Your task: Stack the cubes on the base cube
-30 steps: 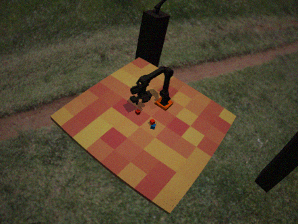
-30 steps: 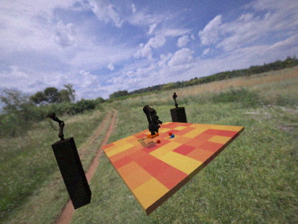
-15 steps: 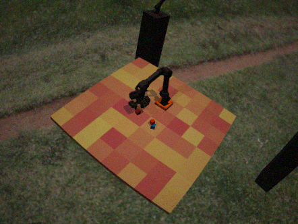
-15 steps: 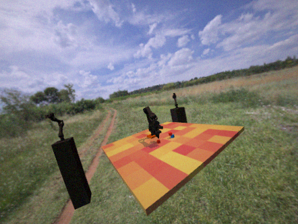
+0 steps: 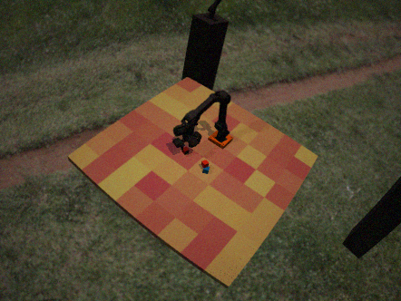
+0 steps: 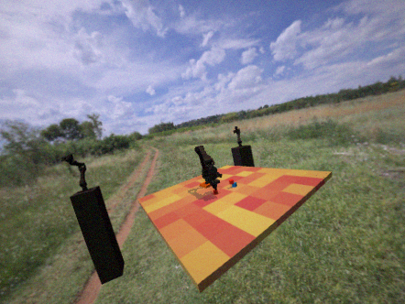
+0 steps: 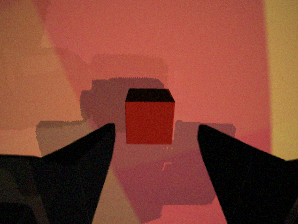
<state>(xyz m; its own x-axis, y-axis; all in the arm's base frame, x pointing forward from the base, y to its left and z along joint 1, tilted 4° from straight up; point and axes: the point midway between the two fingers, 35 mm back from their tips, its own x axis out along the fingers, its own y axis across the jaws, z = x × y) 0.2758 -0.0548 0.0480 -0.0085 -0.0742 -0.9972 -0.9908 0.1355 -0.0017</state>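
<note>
Right now my gripper tip is 200 mm to the right of the blue cube, 20 mm above it and 10 mm past it.
</note>
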